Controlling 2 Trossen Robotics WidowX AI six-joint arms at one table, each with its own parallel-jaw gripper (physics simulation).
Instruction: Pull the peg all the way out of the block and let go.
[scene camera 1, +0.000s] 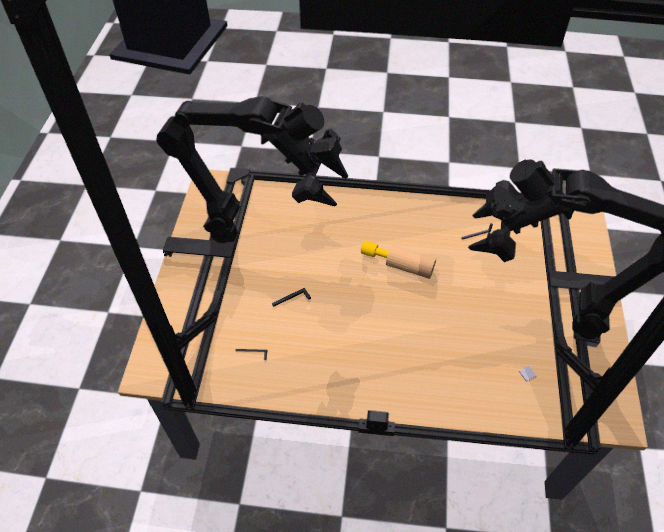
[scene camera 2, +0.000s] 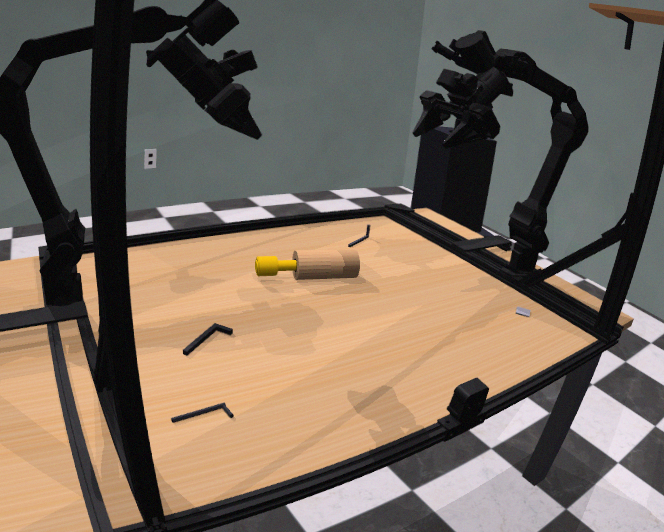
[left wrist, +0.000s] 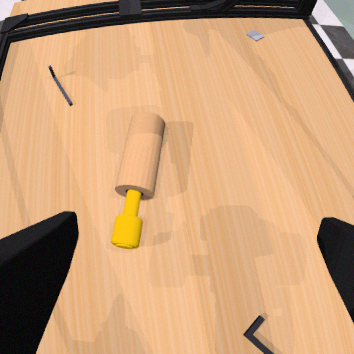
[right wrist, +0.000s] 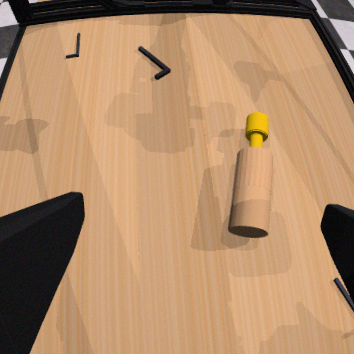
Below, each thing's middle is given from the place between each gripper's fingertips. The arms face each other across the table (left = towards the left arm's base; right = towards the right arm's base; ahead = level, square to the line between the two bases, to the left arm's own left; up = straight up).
Now: the round wooden block (scene camera 2: 311, 264) 9 cm ahead of my right hand, 13 cm to the left of it and 27 cm below it. Round my right hand: yellow peg (left wrist: 126, 232) 10 cm ahead, 20 cm to the left, 27 cm below.
The yellow peg lies 270 mm below my left hand, 100 mm to the right of it and 70 mm ahead of it. The rest, counted from my left hand: round wooden block: 270 mm below, 180 mm to the right, 60 mm ahead.
